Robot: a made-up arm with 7 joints.
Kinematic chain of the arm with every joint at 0, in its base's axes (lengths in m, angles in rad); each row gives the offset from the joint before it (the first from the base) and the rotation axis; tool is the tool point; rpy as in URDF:
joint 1: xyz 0 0 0.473 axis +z
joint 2: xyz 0 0 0 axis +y
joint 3: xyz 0 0 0.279 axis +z
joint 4: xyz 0.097 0 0 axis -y
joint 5: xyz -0.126 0 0.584 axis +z
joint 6: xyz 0 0 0 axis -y
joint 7: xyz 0.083 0 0 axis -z
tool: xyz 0 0 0 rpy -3.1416 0 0
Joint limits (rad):
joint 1: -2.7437..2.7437
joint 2: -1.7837..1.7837
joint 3: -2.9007..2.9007
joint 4: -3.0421..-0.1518
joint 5: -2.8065..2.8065
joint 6: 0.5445..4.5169
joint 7: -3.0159..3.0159
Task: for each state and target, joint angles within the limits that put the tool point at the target. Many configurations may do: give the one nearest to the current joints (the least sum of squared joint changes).
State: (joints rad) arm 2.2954 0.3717 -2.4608 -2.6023 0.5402 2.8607 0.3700
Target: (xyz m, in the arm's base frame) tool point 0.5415 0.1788 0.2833
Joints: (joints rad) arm 2.5787 -0.0988 -2.2207 -2.6017 0.4949 2.7076 0.3700
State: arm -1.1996 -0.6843 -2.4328 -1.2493 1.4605 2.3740 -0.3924
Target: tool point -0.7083 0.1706 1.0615
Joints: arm -0.8976 -0.3226 -2.1551 -1.0030 1.4185 2.2639 -0.3924
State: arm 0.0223 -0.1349 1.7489 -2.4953 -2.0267 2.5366 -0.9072
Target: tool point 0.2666 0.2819 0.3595
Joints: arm 0.0423 -0.9572 1.1005 -2.9662 -2.2828 3.0262 -0.9072
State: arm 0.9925 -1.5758 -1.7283 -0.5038 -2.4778 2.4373 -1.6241
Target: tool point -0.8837 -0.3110 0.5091
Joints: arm 0.2143 -1.5530 -1.7091 -0.1518 -2.4475 2.2995 -1.6241
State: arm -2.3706 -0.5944 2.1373 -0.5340 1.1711 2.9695 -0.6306
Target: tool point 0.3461 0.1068 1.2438
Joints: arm -2.6120 -0.4676 2.1462 -0.1840 1.2688 3.5621 -0.6306
